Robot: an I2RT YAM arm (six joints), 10 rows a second.
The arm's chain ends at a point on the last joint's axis. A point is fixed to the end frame.
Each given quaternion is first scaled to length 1.
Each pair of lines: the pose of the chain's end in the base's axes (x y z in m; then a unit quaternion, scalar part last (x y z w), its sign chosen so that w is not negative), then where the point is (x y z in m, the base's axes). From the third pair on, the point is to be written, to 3 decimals.
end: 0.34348, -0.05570, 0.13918, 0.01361, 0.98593, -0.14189, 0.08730
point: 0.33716 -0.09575 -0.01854
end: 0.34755, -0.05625, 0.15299, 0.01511, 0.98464, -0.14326, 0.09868
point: 0.34486 -0.09680 -0.00471
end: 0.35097, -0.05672, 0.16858, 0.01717, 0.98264, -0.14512, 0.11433
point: 0.353 -0.098 0.011
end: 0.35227, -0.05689, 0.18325, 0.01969, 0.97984, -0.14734, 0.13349
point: 0.361 -0.099 0.026
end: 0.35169, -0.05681, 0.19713, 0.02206, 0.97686, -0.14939, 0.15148
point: 0.366 -0.100 0.041
